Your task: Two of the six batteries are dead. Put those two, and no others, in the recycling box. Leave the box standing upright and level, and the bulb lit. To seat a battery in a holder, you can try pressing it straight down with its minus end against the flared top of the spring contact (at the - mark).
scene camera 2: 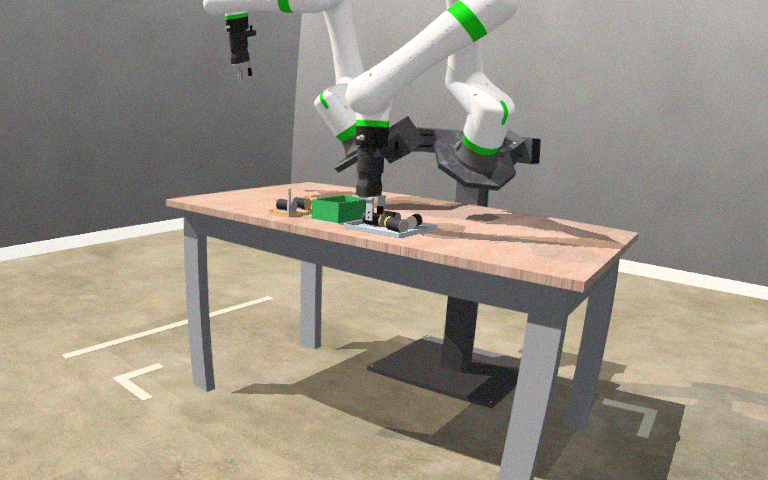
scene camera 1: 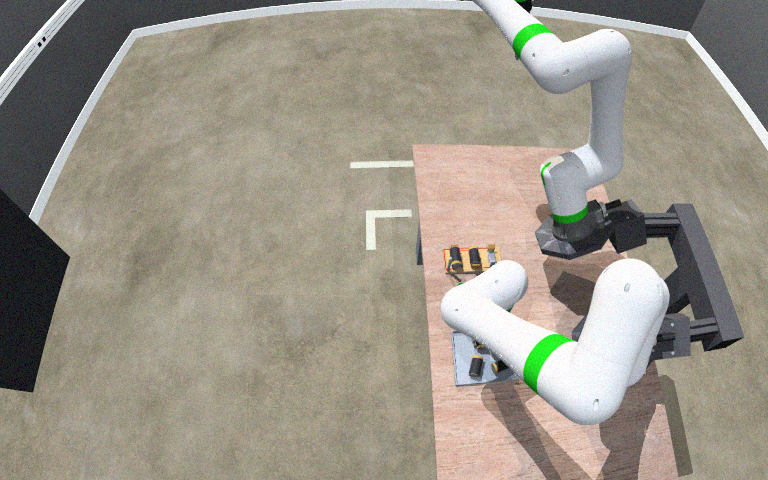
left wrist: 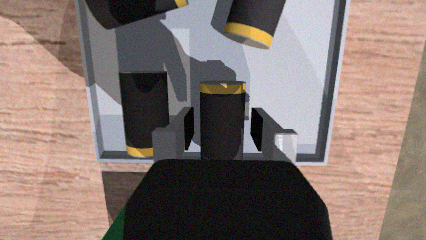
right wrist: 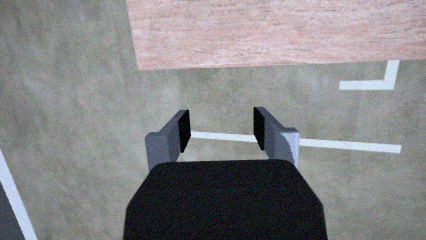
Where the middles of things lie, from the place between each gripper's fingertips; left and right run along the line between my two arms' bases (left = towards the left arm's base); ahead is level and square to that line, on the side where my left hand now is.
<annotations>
Now: the grey tray (scene camera 1: 463, 350) 50 mm to the left of my left hand (scene camera 2: 374, 219) and 30 mm below it. From my left hand the other things lie so: green recycling box (scene camera 2: 336, 213) 30 mm behind, 130 mm to the right, 20 mm below.
Now: right hand 680 mm to the right of the green recycling box, 470 mm above it and 280 mm short of it. The rest, counted from my right hand: grey tray: 860 mm to the left, 480 mm below, 300 mm ahead.
</annotations>
